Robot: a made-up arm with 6 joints.
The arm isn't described. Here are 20 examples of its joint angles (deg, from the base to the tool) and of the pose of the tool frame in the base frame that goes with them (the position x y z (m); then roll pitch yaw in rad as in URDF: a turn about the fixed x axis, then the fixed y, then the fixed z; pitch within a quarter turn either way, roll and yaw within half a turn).
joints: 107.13 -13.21 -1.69 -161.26 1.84 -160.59
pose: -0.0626 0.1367 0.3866 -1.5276 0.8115 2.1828
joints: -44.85 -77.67 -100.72 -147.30 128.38 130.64
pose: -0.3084 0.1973 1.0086 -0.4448 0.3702 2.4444
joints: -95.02 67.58 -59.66 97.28 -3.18 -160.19
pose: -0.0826 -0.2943 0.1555 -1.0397 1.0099 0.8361
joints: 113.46 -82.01 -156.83 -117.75 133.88 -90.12
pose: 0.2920 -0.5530 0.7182 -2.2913 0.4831 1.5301
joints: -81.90 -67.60 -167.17 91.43 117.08 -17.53
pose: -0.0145 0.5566 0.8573 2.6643 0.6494 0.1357
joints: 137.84 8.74 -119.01 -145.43 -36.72 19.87
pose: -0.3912 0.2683 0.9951 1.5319 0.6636 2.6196
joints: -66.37 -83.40 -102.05 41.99 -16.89 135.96
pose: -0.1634 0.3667 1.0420 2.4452 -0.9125 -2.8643
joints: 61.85 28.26 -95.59 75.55 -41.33 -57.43
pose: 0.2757 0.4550 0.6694 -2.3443 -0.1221 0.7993
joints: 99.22 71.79 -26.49 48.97 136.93 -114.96
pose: -0.1195 -0.0243 0.2968 0.7118 -0.9321 2.0514
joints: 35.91 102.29 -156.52 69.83 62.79 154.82
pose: 0.4433 0.4287 0.2822 2.5399 0.9599 2.3447
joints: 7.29 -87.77 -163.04 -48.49 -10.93 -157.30
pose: -0.7039 -0.0266 0.6629 -2.9808 -0.1850 -2.6562
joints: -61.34 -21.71 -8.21 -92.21 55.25 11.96
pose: 0.0588 -0.2509 0.4782 1.2965 0.9511 -2.5529
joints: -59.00 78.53 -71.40 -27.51 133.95 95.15
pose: 0.0900 -0.2010 0.2108 2.1112 -0.4100 2.8706
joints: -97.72 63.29 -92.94 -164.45 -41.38 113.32
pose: -0.1010 -0.4890 0.2802 -1.2162 0.8263 0.4710
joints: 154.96 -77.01 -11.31 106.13 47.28 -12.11
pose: -0.2461 0.0366 0.7102 -0.7962 -0.6274 -3.0213
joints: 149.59 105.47 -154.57 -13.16 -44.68 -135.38
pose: -0.5720 0.2603 0.2989 1.2341 0.3677 2.5052
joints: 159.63 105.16 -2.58 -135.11 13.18 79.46
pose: 0.1856 -0.0669 0.4435 -0.2419 -0.3097 -0.6255
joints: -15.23 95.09 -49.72 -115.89 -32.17 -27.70
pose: -0.0043 0.0525 0.1357 -2.0662 0.0939 2.6816
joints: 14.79 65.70 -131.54 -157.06 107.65 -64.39
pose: 0.6405 0.1610 0.5926 1.3155 -0.8139 -1.7437
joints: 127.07 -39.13 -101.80 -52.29 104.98 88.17
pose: -0.0554 0.0915 1.0720 -1.5383 0.1297 1.1423
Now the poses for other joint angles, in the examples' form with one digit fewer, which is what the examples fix.
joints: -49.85 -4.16 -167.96 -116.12 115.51 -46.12
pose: -0.107 -0.002 1.210 3.118 0.577 -2.436
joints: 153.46 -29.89 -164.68 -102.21 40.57 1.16
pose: 0.248 -0.120 1.181 -2.665 -1.031 1.341
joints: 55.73 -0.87 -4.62 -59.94 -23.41 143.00
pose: 0.014 0.147 0.380 -0.706 0.779 1.193
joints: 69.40 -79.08 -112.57 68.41 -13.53 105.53
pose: -0.192 -0.393 1.047 2.378 -0.878 -0.489
